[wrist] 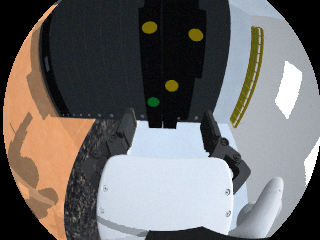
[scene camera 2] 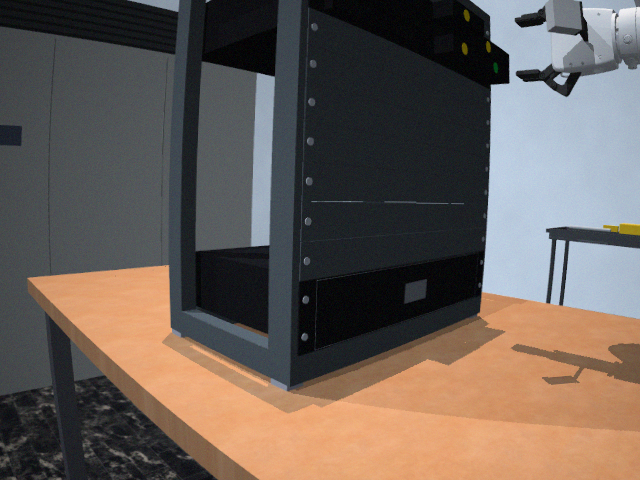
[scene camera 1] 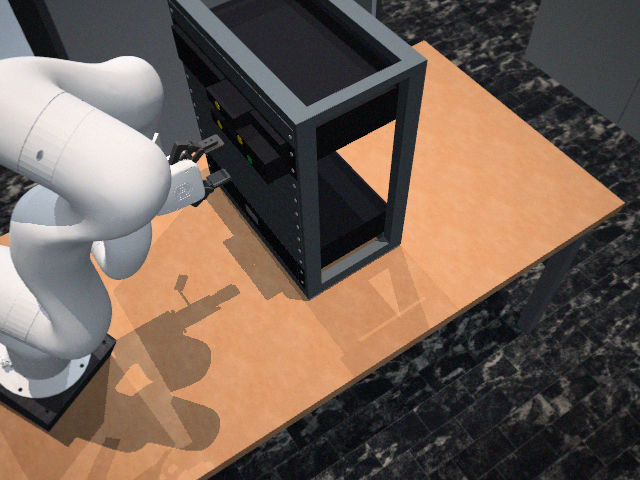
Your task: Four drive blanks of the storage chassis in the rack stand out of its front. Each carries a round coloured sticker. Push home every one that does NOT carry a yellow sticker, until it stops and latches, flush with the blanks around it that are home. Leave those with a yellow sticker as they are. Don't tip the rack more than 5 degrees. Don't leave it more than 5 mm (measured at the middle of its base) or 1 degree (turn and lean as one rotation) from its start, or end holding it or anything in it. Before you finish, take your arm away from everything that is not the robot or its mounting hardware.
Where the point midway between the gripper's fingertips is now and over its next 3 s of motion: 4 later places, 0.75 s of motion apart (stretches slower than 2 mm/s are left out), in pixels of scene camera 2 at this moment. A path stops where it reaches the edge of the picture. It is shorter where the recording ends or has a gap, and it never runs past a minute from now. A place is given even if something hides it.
The gripper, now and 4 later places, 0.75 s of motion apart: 518,48; 518,55; 512,69; 499,70; 492,71
